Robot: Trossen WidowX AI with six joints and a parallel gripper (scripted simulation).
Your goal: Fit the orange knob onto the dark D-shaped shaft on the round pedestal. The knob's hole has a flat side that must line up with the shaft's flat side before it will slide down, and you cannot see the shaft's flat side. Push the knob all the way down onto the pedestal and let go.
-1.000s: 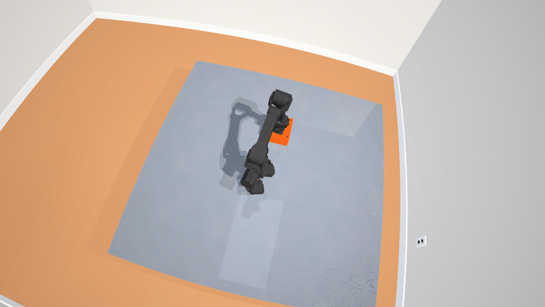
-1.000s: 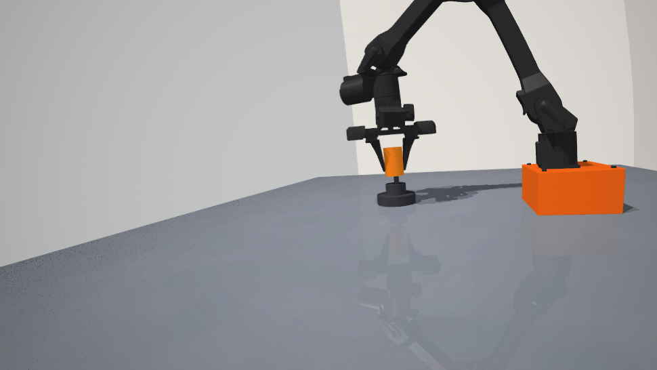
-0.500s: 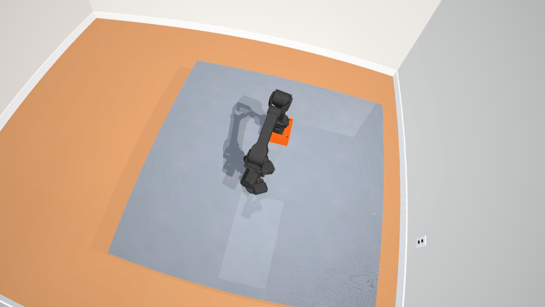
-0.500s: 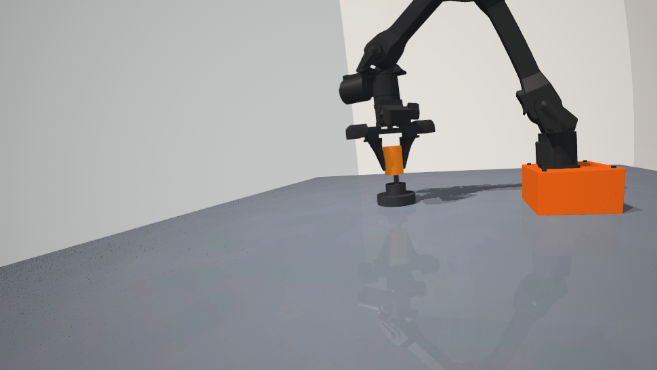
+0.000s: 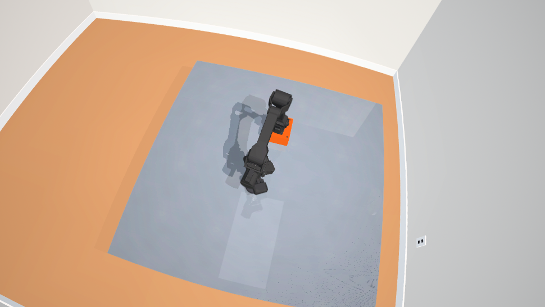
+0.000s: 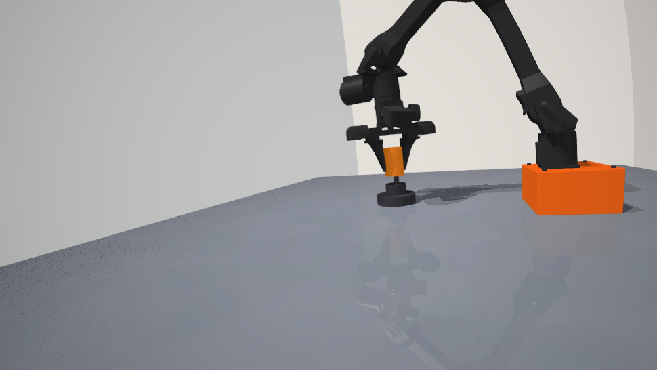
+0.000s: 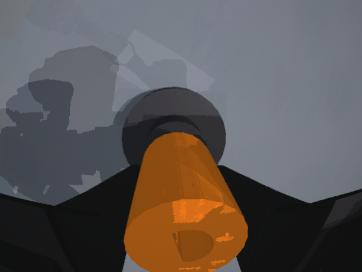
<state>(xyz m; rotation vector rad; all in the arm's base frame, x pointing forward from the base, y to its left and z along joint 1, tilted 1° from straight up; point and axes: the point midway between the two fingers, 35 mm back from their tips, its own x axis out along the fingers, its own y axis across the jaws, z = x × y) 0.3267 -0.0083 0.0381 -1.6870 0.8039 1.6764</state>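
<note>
The orange knob is 2 cm above my gripper tip. From my gripper tip the other things lie so: round dark pedestal (4 cm below).
</note>
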